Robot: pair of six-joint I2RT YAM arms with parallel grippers.
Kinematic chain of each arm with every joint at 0, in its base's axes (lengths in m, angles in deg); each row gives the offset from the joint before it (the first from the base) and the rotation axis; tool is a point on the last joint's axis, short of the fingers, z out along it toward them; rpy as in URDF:
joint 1: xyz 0 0 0.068 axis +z
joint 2: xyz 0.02 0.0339 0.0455 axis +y
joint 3: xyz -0.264 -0.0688 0 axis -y
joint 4: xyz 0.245 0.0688 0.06 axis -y
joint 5: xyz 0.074 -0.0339 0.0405 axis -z
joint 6: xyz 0.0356 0 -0.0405 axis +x
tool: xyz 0 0 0 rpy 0 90 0
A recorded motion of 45 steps. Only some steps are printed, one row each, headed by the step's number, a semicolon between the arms.
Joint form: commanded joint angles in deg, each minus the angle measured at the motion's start. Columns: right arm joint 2, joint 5, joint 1, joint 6, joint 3, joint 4; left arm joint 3, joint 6, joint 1, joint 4, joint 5, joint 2.
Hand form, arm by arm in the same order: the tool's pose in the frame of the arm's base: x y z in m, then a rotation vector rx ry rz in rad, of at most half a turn. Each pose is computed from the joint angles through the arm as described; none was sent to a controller.
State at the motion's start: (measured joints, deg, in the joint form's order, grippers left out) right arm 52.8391 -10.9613 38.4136 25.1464 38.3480 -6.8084; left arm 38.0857 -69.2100 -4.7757 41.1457 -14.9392 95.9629
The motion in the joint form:
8: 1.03 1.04 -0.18 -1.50 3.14 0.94; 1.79 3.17 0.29 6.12 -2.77 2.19
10: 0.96 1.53 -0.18 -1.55 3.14 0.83; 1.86 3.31 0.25 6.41 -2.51 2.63
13: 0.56 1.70 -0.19 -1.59 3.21 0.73; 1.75 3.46 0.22 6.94 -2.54 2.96
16: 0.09 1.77 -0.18 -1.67 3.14 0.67; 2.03 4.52 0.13 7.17 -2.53 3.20
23: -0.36 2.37 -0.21 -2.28 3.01 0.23; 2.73 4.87 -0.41 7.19 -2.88 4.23
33: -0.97 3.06 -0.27 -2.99 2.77 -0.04; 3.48 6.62 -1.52 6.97 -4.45 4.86
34: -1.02 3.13 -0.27 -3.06 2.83 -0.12; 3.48 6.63 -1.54 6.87 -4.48 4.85
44: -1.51 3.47 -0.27 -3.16 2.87 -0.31; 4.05 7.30 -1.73 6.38 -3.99 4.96
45: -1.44 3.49 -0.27 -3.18 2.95 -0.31; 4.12 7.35 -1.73 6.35 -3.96 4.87
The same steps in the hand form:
8: 0.1691 0.1410 0.2986 -0.3752 1.9510 0.8849; 0.3430 -0.0160 0.1774 -1.1078 1.4132 -0.6209
10: 0.1691 0.1406 0.2987 -0.3698 1.9512 0.8764; 0.3439 -0.0165 0.1758 -1.1039 1.4187 -0.6227
13: 0.1681 0.1397 0.3003 -0.3676 1.9443 0.8752; 0.3440 -0.0167 0.1743 -1.1012 1.4186 -0.6216
16: 0.1669 0.1387 0.3014 -0.3678 1.9376 0.8752; 0.3453 -0.0173 0.1748 -1.0840 1.4243 -0.6122
23: 0.1658 0.1373 0.3013 -0.3696 1.9360 0.8578; 0.3486 -0.0207 0.1724 -1.0781 1.4341 -0.6065
33: 0.1645 0.1354 0.3014 -0.3712 1.9298 0.8387; 0.3511 -0.0268 0.1721 -1.0557 1.4454 -0.5746
34: 0.1644 0.1353 0.3018 -0.3714 1.9289 0.8370; 0.3510 -0.0269 0.1720 -1.0561 1.4467 -0.5734
44: 0.1632 0.1341 0.3033 -0.3681 1.9221 0.8324; 0.3529 -0.0286 0.1732 -1.0406 1.4594 -0.5744
45: 0.1634 0.1342 0.3036 -0.3681 1.9218 0.8319; 0.3531 -0.0287 0.1741 -1.0389 1.4581 -0.5754

